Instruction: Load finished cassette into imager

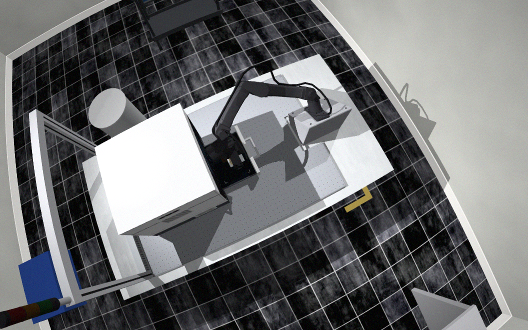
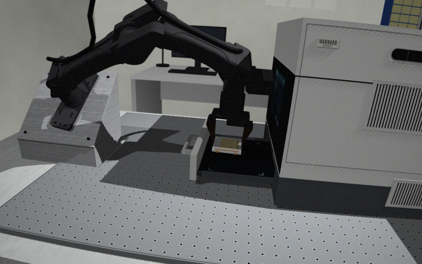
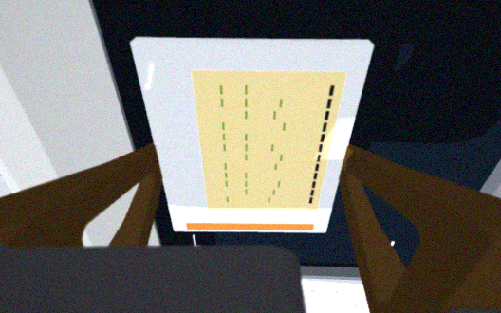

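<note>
The drawer lies 4 cm ahead of my hand, 1 cm to the left of it and 3 cm below it. The rest, counted from my hand: finished cassette right at my hand; frame rail 70 cm ahead, 8 cm to the left, 52 cm above.
</note>
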